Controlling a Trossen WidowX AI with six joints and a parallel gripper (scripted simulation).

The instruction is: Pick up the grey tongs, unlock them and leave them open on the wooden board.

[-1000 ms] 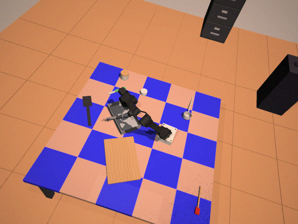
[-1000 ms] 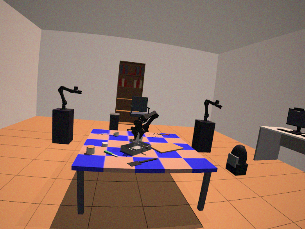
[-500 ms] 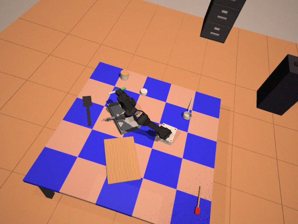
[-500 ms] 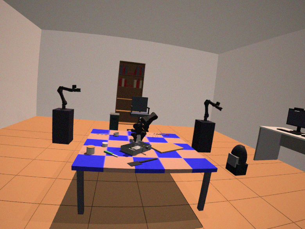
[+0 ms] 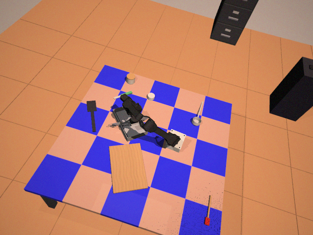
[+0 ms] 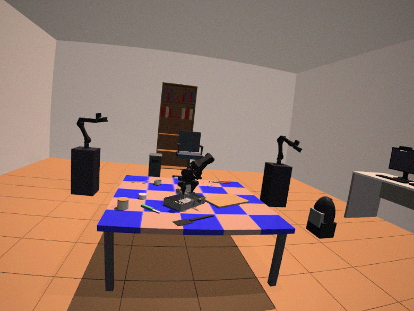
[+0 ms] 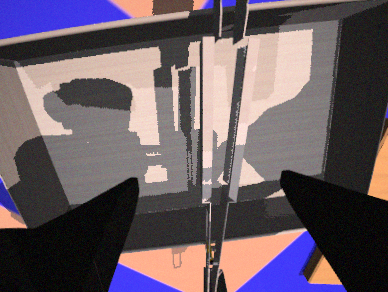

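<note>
Now: gripper tip 60 mm above the dark grey roasting tin and 10 mm to the left of it. Also, from my gripper tip: black spatula (330 mm ahead, 80 mm below, 10 mm to the left); then white cylinder (360 mm to the right, 70 mm below, 70 mm behind); then wooden board (350 mm to the left, 120 mm behind, 80 mm below).
</note>
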